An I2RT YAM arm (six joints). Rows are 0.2 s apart.
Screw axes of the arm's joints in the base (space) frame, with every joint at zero. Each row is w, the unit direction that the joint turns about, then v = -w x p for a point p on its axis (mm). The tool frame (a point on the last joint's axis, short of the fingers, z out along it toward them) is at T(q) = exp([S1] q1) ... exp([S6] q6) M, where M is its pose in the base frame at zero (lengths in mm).
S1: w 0 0 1 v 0.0 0.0 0.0
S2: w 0 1 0 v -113.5 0.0 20.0
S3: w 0 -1 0 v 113.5 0.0 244.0
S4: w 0 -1 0 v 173.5 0.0 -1.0
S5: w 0 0 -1 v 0.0 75.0 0.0
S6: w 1 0 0 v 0.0 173.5 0.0
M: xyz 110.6 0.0 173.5 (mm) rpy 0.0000 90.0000 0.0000 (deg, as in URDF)
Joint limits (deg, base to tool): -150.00..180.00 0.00..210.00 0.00..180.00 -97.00..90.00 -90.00..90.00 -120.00..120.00
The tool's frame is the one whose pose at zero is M.
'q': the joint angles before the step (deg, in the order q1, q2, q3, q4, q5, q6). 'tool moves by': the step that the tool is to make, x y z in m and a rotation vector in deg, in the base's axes. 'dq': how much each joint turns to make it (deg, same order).
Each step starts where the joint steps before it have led.
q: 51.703 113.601 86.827 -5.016 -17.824 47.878
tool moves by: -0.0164 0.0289 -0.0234 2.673 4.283 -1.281
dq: 3.828 4.117 -0.075 5.919 1.795 7.258
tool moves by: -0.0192 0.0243 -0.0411 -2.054 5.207 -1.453
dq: 3.663 5.492 -0.082 2.468 2.637 5.656
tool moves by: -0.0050 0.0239 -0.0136 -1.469 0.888 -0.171
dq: 1.993 5.046 5.630 -2.026 1.773 1.270
